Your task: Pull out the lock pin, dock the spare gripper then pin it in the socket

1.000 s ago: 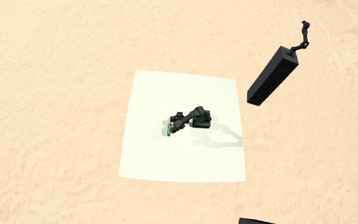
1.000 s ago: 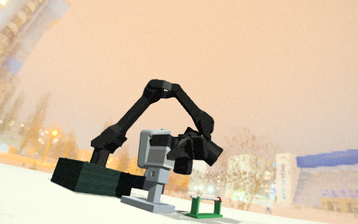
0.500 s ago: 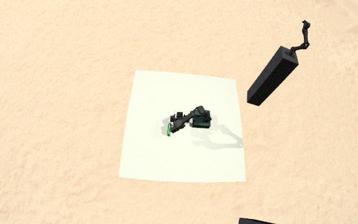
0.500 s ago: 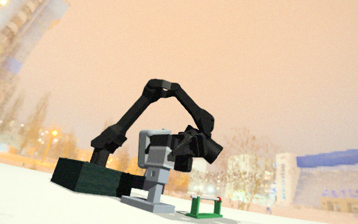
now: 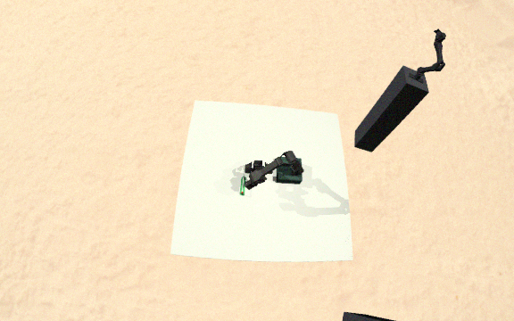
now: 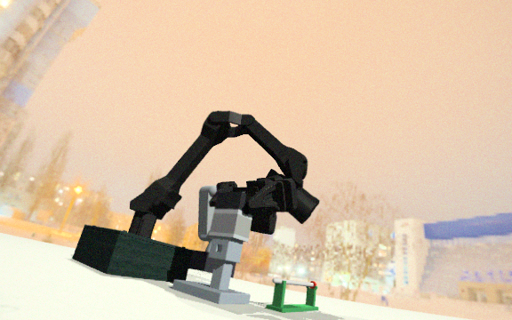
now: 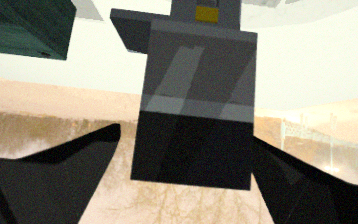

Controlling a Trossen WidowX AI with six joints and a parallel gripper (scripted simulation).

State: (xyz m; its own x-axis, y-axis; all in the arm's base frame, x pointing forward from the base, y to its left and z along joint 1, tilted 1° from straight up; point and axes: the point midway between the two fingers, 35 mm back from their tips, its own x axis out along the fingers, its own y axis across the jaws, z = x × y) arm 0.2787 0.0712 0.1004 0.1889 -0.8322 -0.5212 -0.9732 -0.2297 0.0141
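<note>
Now: the spare gripper 2 cm to the left of my gripper tip and 3 cm below it. Also, from my gripper tip: green cradle (6 cm ahead, 14 cm to the left, 13 cm below); then grey mount (1 cm behind, 2 cm to the left, 11 cm below).
</note>
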